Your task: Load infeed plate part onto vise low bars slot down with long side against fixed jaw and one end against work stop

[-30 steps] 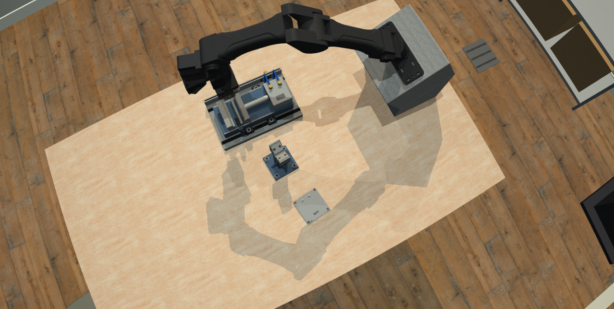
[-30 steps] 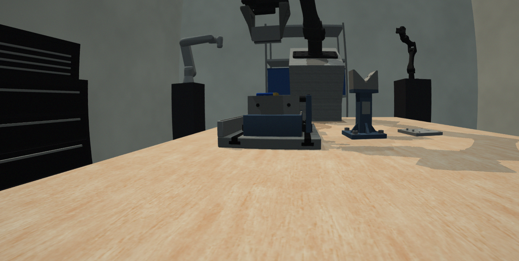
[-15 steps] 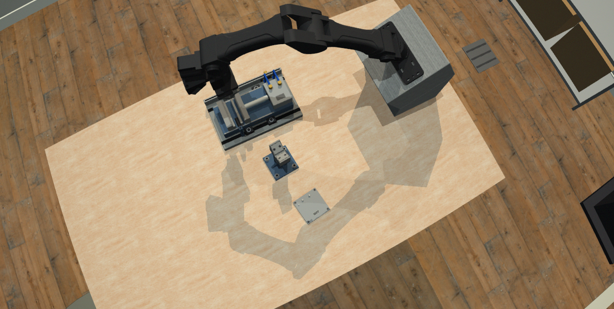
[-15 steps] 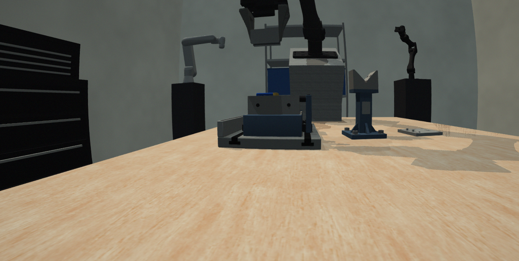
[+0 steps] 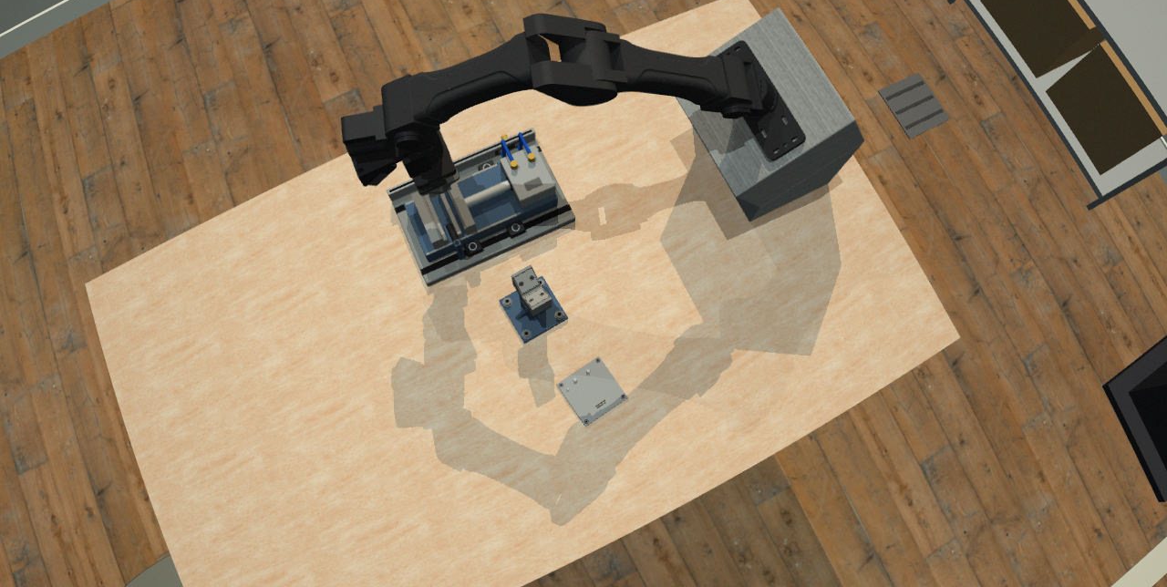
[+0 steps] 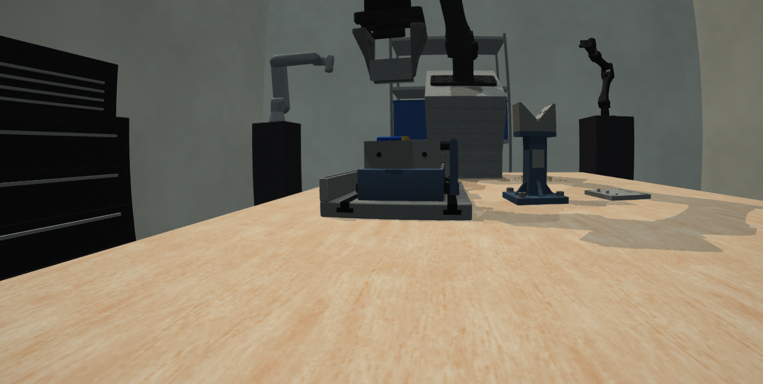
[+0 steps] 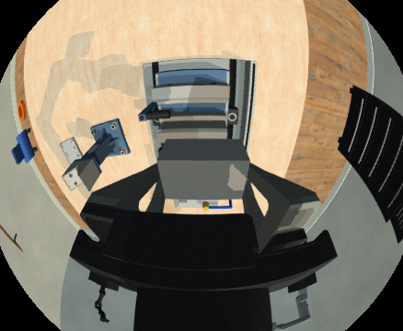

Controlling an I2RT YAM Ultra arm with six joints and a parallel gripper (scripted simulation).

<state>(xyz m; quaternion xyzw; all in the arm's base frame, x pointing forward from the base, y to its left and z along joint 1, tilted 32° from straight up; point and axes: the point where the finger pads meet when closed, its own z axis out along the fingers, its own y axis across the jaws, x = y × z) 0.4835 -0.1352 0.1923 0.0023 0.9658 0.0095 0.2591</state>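
My hand is 40 mm short of the fixed jaw, 20 mm to the right of it and 120 mm above it. Also, from my hand: part: 10 mm below; work stop rod: 10 mm ahead, 60 mm to the left, 110 mm below; vise: 60 mm behind, 20 mm to the left, 160 mm below.
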